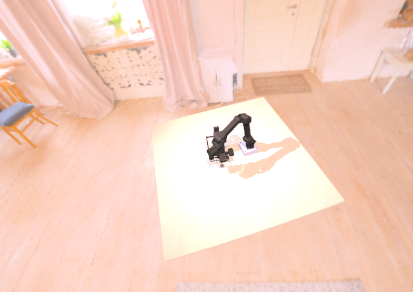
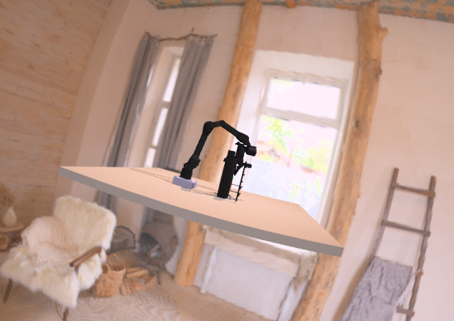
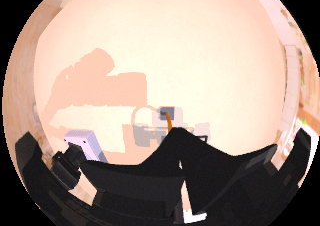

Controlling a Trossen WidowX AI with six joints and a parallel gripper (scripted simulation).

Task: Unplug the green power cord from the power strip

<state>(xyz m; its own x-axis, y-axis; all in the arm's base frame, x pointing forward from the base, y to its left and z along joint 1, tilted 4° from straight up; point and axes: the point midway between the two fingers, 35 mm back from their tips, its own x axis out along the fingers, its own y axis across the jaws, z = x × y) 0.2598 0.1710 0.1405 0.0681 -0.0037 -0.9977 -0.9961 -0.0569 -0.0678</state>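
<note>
The green plug is 11 cm to the right of my gripper tip, 1 cm below it and 1 cm ahead of it.
</note>
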